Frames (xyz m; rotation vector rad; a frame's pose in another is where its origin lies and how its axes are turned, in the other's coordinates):
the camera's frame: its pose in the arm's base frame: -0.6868 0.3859 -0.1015 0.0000 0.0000 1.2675
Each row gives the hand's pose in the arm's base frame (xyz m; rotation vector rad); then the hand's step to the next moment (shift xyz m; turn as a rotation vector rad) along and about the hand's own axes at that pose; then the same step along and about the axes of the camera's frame.
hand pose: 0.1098 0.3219 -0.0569 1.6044 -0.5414 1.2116
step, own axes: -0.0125 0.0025 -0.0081 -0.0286 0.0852 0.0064
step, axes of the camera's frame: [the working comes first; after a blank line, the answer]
step, axes of the arm's base frame: -0.0105 0.0037 -0.0102 -0.0771 -0.0448 0.0126

0.0004 0.0111 -0.0102 -0.0658 0.0602 0.0126
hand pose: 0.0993 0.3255 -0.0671 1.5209 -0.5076 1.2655
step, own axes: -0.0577 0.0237 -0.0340 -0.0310 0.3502 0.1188
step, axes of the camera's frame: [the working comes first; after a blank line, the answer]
step, axes of the arm's base frame: -0.0550 0.0052 -0.0446 -0.2450 -0.2419 0.1385

-0.0115 0.0541 -0.0446 -0.3040 0.1616 0.1385
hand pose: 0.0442 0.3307 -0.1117 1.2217 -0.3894 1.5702
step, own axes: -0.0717 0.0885 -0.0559 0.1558 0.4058 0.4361
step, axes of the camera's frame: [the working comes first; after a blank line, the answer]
step, axes of the arm's base frame: -0.1102 -0.0300 -0.0554 -0.1189 -0.4043 0.4489

-0.0615 0.0962 -0.0554 -0.4214 -0.0073 0.4489
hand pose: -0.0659 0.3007 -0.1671 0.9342 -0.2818 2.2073
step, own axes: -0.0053 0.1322 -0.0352 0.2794 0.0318 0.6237
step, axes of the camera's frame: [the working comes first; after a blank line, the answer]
step, axes of the arm's base frame: -0.1074 -0.0827 -0.0194 0.1799 -0.1520 0.6424

-0.1110 0.0778 -0.0194 -0.0913 -0.2170 0.6424
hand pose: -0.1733 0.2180 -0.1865 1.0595 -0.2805 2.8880
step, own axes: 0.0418 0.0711 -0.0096 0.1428 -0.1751 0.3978
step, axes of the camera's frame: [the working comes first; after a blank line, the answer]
step, axes of the arm's base frame: -0.0459 -0.0686 0.0090 0.1635 0.0954 0.4165

-0.0792 0.0234 0.0090 0.1399 -0.1276 0.4165
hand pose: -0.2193 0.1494 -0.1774 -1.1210 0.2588 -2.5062
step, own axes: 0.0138 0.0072 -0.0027 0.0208 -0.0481 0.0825
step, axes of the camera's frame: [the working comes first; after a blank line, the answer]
step, axes of the arm's base frame: -0.0085 -0.0122 0.0053 0.0361 0.0342 0.0841

-0.0142 0.0045 0.0053 0.0434 -0.0243 0.0841
